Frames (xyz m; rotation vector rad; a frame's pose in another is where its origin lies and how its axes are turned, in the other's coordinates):
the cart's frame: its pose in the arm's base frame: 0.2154 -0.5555 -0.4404 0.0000 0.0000 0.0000
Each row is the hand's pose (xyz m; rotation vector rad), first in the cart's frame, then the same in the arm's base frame.
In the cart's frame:
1: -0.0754 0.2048 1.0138 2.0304 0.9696 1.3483
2: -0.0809 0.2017 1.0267 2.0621 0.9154 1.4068
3: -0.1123 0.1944 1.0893 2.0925 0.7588 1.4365
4: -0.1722 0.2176 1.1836 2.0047 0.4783 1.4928
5: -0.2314 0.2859 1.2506 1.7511 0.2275 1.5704
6: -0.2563 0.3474 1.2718 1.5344 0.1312 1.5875
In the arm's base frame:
1: 0.1400 -0.3507 0.5734 2.0304 0.9696 1.3483
2: 0.1345 -0.3538 0.5863 2.0621 0.9154 1.4068
3: 0.1031 -0.3611 0.6489 2.0925 0.7588 1.4365
4: 0.0432 -0.3379 0.7432 2.0047 0.4783 1.4928
5: -0.0160 -0.2696 0.8102 1.7511 0.2275 1.5704
6: -0.0409 -0.2081 0.8314 1.5344 0.1312 1.5875

